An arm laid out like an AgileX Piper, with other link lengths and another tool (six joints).
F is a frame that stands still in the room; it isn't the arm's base.
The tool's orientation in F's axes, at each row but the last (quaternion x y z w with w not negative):
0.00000 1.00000 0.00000 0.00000
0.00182 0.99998 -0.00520 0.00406
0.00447 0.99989 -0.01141 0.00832
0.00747 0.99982 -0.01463 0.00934
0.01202 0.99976 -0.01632 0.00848
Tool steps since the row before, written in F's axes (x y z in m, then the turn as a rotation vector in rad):
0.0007 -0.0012 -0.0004 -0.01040 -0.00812 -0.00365
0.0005 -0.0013 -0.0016 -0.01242 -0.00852 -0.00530
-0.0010 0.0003 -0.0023 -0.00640 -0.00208 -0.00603
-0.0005 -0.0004 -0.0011 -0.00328 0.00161 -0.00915
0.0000 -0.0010 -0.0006 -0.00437 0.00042 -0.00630
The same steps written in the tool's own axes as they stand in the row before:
-0.0007 -0.0012 0.0004 0.01040 -0.00812 0.00365
-0.0005 -0.0013 0.0016 0.01243 -0.00851 0.00529
0.0010 0.0003 0.0023 0.00648 -0.00200 0.00597
0.0005 -0.0004 0.0011 0.00348 0.00183 0.00904
0.0000 -0.0010 0.0006 0.00449 0.00052 0.00621

